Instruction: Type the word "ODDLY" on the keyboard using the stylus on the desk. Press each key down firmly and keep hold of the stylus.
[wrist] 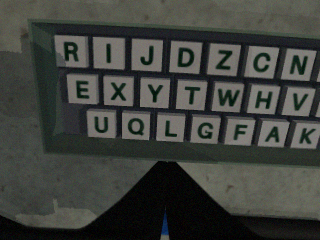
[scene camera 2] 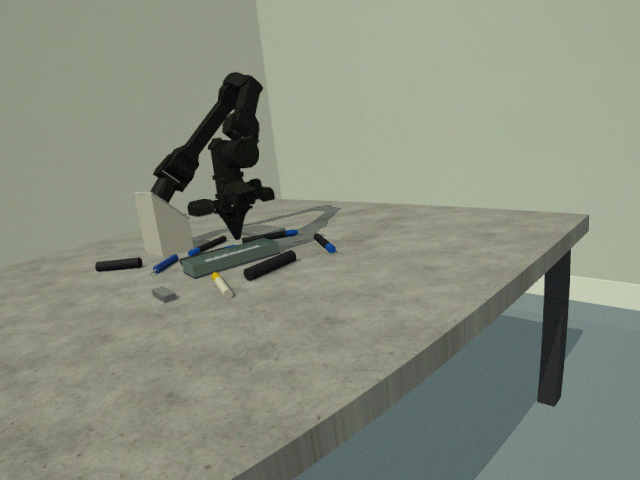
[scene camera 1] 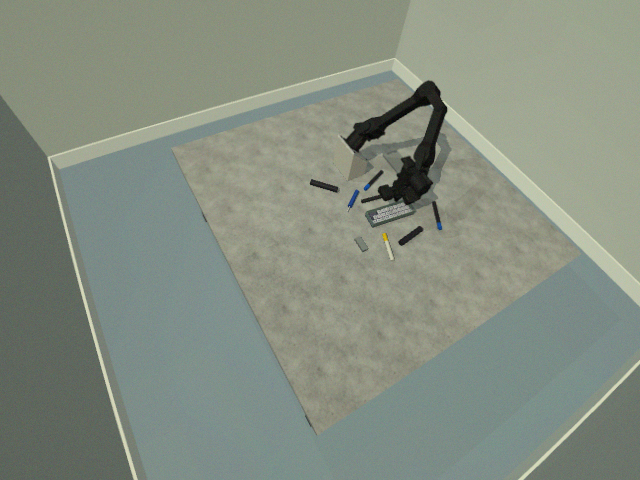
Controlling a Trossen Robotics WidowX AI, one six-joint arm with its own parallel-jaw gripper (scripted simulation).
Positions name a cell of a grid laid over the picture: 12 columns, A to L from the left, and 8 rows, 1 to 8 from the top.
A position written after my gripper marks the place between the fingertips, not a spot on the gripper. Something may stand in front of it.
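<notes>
Here I see my gripper (scene camera 2: E4), which is shut and holds nothing. There is another sight of it as well, with my gripper (wrist: G6) showing there too.
</notes>
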